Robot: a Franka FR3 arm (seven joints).
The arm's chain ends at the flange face. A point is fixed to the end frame.
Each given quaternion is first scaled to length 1.
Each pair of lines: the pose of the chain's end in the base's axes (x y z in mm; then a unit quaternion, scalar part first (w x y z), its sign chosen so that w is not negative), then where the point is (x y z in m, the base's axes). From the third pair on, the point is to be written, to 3 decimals.
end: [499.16 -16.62 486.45 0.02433 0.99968 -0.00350 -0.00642]
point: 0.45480 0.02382 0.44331
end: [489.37 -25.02 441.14 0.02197 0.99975 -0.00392 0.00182]
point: 0.44575 0.01565 0.39746
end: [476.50 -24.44 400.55 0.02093 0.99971 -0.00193 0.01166]
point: 0.434 0.016 0.356
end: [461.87 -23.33 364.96 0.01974 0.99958 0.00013 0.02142]
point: 0.420 0.017 0.320
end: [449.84 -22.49 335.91 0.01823 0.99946 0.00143 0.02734]
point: 0.408 0.018 0.290
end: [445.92 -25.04 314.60 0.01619 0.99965 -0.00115 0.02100]
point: 0.404 0.016 0.270
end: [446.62 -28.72 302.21 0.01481 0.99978 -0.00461 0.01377]
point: 0.404 0.013 0.258
